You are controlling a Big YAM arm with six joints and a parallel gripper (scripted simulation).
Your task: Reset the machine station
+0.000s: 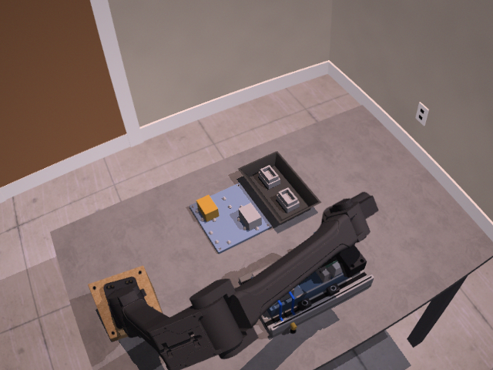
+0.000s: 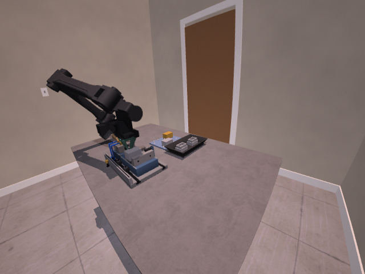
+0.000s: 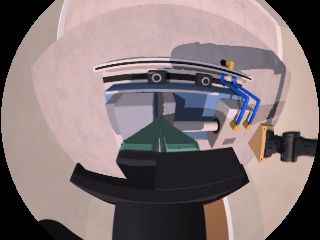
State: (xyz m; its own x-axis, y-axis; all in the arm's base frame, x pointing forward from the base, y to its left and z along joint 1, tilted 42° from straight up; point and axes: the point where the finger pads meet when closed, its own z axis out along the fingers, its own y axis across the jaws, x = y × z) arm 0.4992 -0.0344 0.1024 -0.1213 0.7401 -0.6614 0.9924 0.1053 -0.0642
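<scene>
My gripper is now 70 mm above the blue vise, 40 mm past it and 20 mm to the right of it. Round my hand: gray rail 70 mm to the right, 70 mm below, 30 mm behind; then yellow brass blank 340 mm to the left, 210 mm behind, 80 mm below.
</scene>
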